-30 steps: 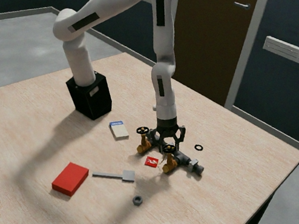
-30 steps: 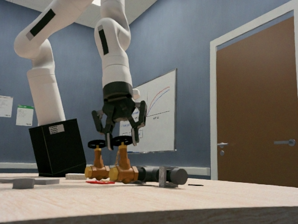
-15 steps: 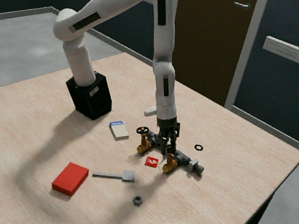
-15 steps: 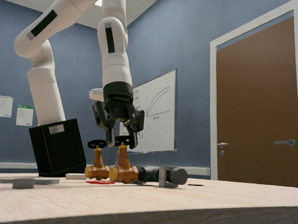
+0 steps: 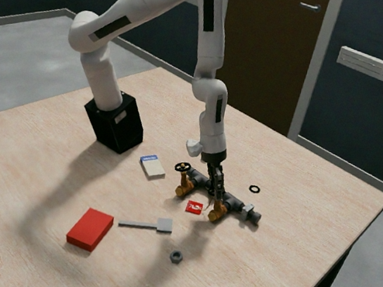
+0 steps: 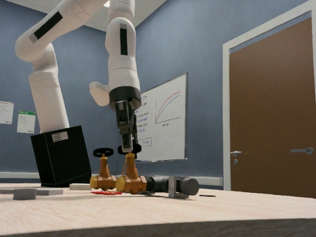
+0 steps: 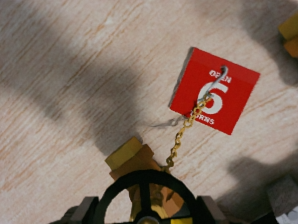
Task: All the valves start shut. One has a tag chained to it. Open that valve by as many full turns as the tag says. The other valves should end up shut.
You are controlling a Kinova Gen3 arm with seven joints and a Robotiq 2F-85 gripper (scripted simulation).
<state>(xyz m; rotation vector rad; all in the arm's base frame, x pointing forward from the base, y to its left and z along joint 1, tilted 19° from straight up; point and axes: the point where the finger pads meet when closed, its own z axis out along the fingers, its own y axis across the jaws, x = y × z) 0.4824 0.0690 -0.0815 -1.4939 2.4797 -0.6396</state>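
Right now my hand is 10 cm above the red tag, 6 cm past it and 3 cm to the left of it. Also, from my hand: red block (35 cm to the right, 13 cm behind, 8 cm below); then white card box (29 cm behind, 9 cm below, 3 cm to the right); then grey t-shaped tool (19 cm to the right, 9 cm below, 6 cm behind).
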